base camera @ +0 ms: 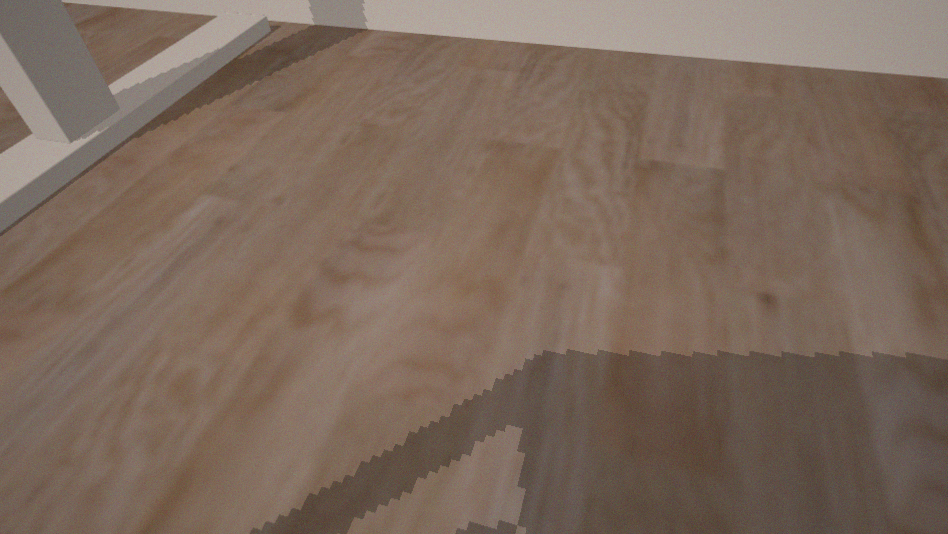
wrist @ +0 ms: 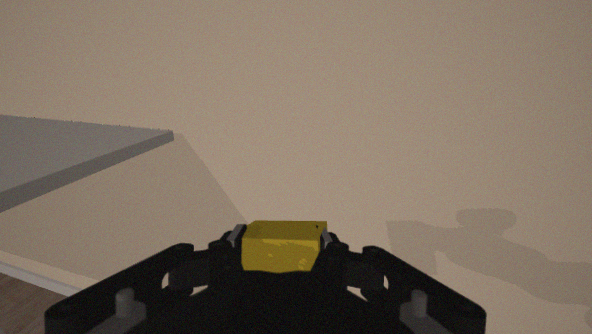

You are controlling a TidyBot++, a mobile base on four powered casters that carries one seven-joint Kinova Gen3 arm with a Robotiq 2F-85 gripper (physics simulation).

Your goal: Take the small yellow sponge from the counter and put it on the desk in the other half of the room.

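Frame: origin at the arm's base, x ahead, y left, z up, level; metres.
Seen in the pictures: gripper, between the fingertips: (wrist: 280,237).
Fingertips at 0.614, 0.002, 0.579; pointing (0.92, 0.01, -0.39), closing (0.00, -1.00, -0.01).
Observation:
Pixels of each thing's top centre, then the offset from my fingertips to it, as dx, dy, dz. "spot": a spot on its surface instead. Level surfaces: height alone.
- small yellow sponge, centre of its top: (wrist: 285,232) -0.022, -0.004, +0.024
- desk's grey top, height of its surface: dz -0.026
- foot, a spot on its surface: (base camera: 192,76) spot: +0.193, +0.424, -0.961
- wooden floor, height of its surface: dz -0.976
The small yellow sponge (wrist: 281,247) is held between the fingertips at the lower middle of the wrist view. My gripper (wrist: 280,237) is shut on it, with a finger pad at each side, and it is in front of a wall. The desk's grey top (wrist: 75,150) shows at the left of the wrist view, to the left of the gripper, with its corner pointing right. In the base view the desk's white leg and foot (base camera: 192,76) stand on the floor at the upper left. The counter does not show in either view.
A beige wall (wrist: 350,100) (base camera: 597,26) rises behind the desk and runs along the top of the base view. The wooden floor (base camera: 398,265) carries a broad shadow at its lower right. Shadows also fall on the wall at the right of the wrist view.

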